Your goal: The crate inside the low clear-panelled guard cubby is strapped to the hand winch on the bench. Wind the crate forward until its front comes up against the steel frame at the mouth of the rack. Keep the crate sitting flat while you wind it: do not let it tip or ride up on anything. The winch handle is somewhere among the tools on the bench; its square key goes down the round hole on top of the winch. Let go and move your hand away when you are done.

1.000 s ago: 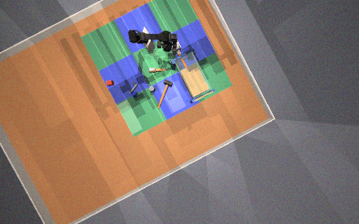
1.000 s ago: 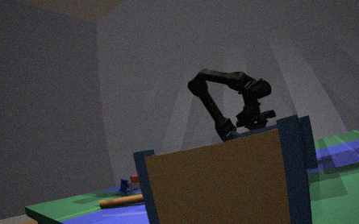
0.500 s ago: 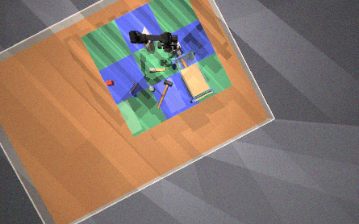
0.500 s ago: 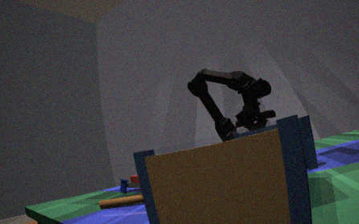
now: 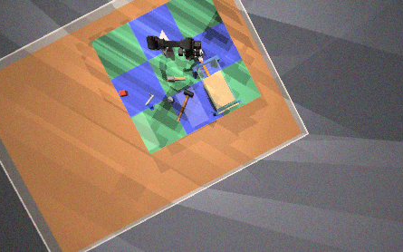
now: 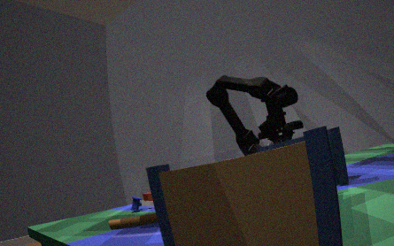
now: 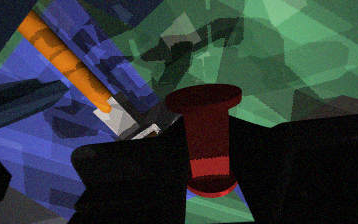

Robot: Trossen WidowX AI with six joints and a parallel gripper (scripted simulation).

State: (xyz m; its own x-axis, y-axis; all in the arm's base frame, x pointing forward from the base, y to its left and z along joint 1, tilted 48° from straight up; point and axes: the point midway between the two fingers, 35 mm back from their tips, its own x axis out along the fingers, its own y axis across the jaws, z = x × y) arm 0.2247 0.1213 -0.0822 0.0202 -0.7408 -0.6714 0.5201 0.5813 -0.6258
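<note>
The winch lies 40 mm behind my gripper tip, 90 mm to the left of it and 90 mm below it. Round my gripper tip: blue-framed guard cubby: 370 mm ahead, 70 mm to the left, 40 mm below; red grip: 20 mm above; blue piece: 160 mm ahead, 580 mm to the right, 90 mm below.
</note>
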